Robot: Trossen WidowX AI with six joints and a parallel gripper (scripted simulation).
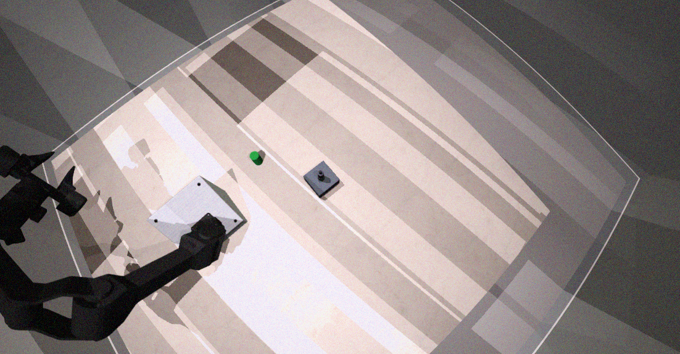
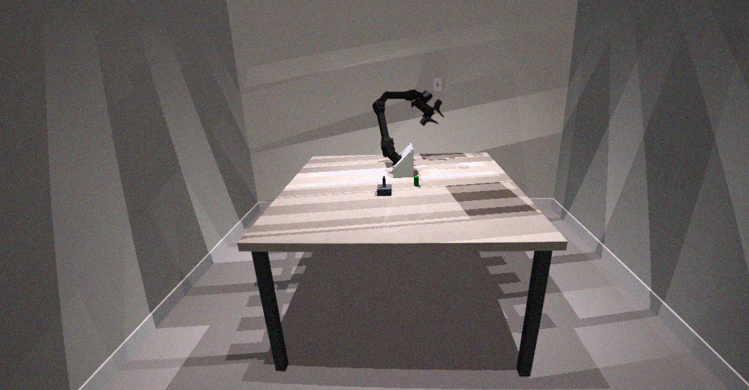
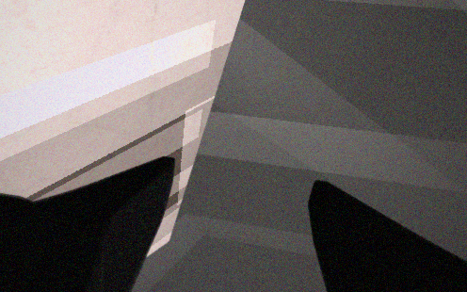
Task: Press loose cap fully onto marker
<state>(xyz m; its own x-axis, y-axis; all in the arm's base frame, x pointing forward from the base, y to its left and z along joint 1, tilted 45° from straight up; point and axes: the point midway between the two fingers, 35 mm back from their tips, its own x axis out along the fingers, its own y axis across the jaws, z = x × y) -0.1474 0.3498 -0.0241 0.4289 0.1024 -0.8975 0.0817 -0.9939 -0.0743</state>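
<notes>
Right now the dark green cap is 360 mm ahead of my gripper tip, 270 mm below it and 200 mm to the right of it. Round my gripper tip: holder block (460 mm ahead, 380 mm to the right, 280 mm below).
</notes>
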